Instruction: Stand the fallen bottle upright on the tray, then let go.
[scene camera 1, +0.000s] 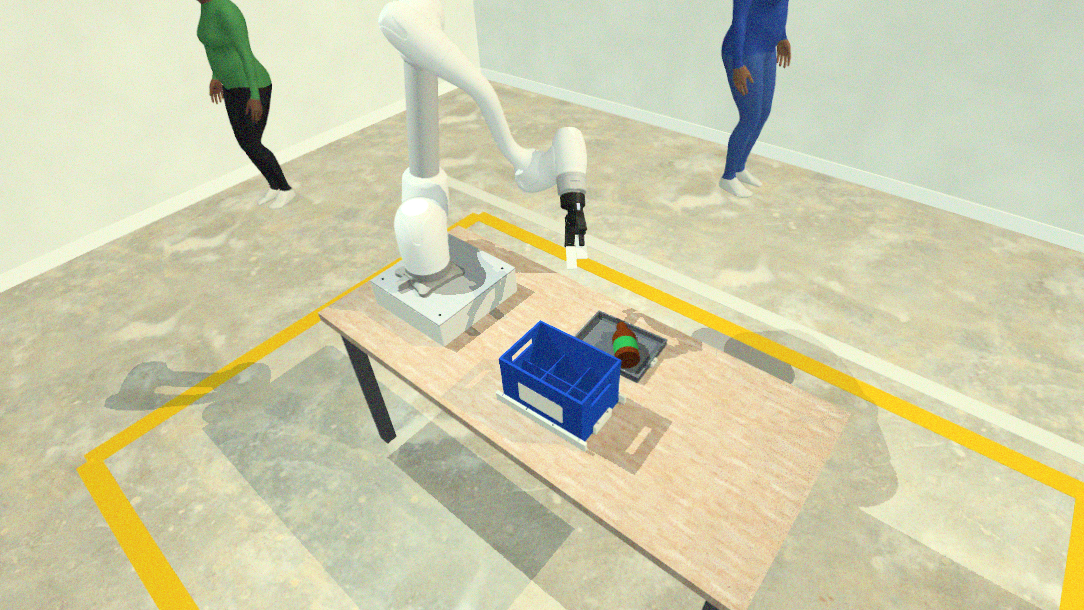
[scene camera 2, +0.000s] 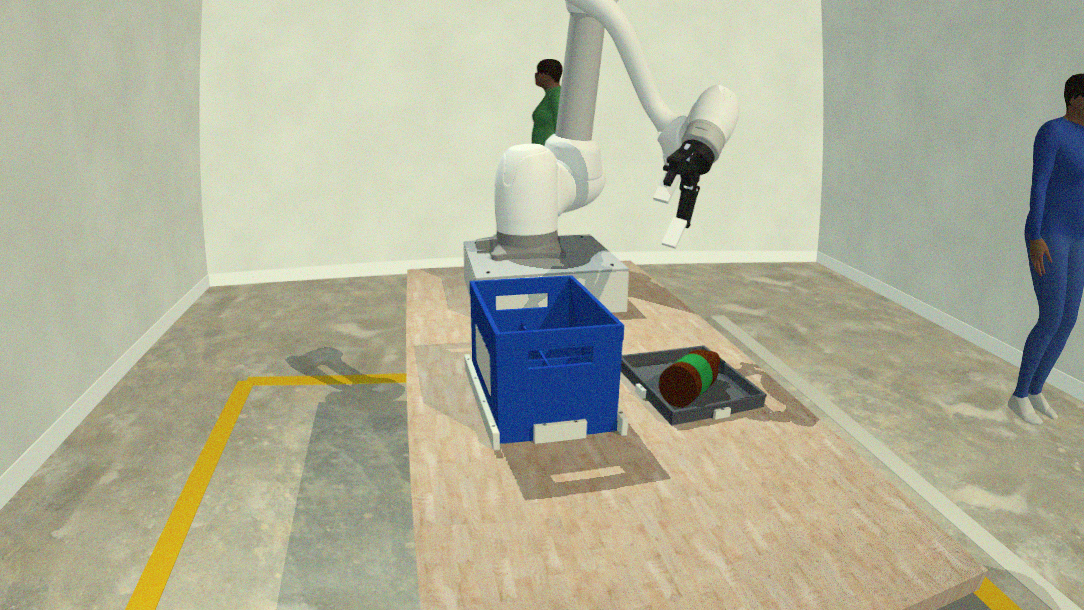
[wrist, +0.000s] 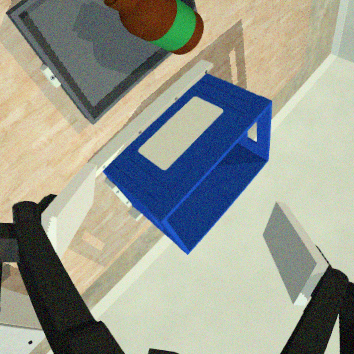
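Where they show: gripper, fingertip midpoint: (scene camera 1: 576, 264) (scene camera 2: 664, 224) (wrist: 184, 202); arm's base, link origin: (scene camera 1: 430, 273) (scene camera 2: 527, 250).
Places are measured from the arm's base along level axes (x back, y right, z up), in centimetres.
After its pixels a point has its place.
Observation:
A brown bottle with a green band (scene camera 1: 625, 345) @[x -68.4, y -23.0, z -2.7 cm] (scene camera 2: 691, 376) @[x -72.3, y -23.5, z -3.9 cm] (wrist: 170, 22) @[x -65.1, y -26.0, z -2.7 cm] lies on its side in the dark grey tray (scene camera 1: 653, 364) @[x -75.7, y -28.2, z -9.4 cm] (scene camera 2: 716, 410) @[x -75.3, y -27.9, z -9.0 cm] (wrist: 60, 92). In scene camera 2 its base faces the camera and its neck points away, toward the back right of the tray. In the wrist view the neck is partly cut off by the top edge. My gripper (scene camera 1: 576, 256) @[x -47.6, y -23.6, z 16.3 cm] (scene camera 2: 668, 215) @[x -47.6, y -23.6, z 16.3 cm] (wrist: 184, 202) @[x -47.6, y -23.6, z 16.3 cm] is open and empty, high above the table and apart from the bottle and tray, on the robot base's side of the tray.
A blue crate with compartments (scene camera 1: 560, 379) @[x -65.4, y 0.9, z -1.1 cm] (scene camera 2: 559, 386) @[x -78.7, y -1.3, z -1.7 cm] (wrist: 185, 135) @[x -63.2, y -8.1, z -0.5 cm] stands beside the tray, between pale holding strips on the wooden table (scene camera 1: 742, 455) @[x -112.2, y -20.2, z -10.6 cm] (scene camera 2: 682, 531) @[x -105.6, y -14.7, z -10.5 cm] (wrist: 30, 145) @[x -42.8, y -16.3, z -10.5 cm]. The robot's base box (scene camera 1: 447, 303) @[x -16.8, y 4.7, z -0.5 cm] (scene camera 2: 606, 292) @[x -19.3, y -17.5, z -5.5 cm] stands at the table's far end. Two people stand beyond the table.

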